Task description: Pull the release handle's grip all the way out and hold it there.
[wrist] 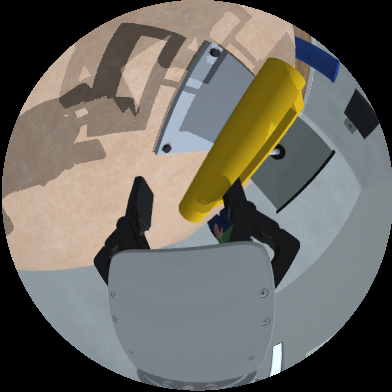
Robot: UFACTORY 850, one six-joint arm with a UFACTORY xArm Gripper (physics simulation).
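The release handle's thick yellow grip (245,132) runs diagonally across the middle of the wrist view. A short bit of pale metal rod (274,151) shows beside it at a dark round hole in the grey-green panel (305,162). My gripper (182,178) has its fingers wide apart and is open. The right fingertip is at the grip's lower right edge, and it may be touching. The left finger stands apart from the grip, with tan surface showing between them. The grip's lower end lies between the two fingers in the picture. The rest of the rod is hidden behind the grip.
A light grey bracket plate (186,107) with dark bolt holes lies up and left of the grip. A blue curved part (317,57) and a dark block (361,114) are at the upper right. Shadows fall across the tan surface (65,220).
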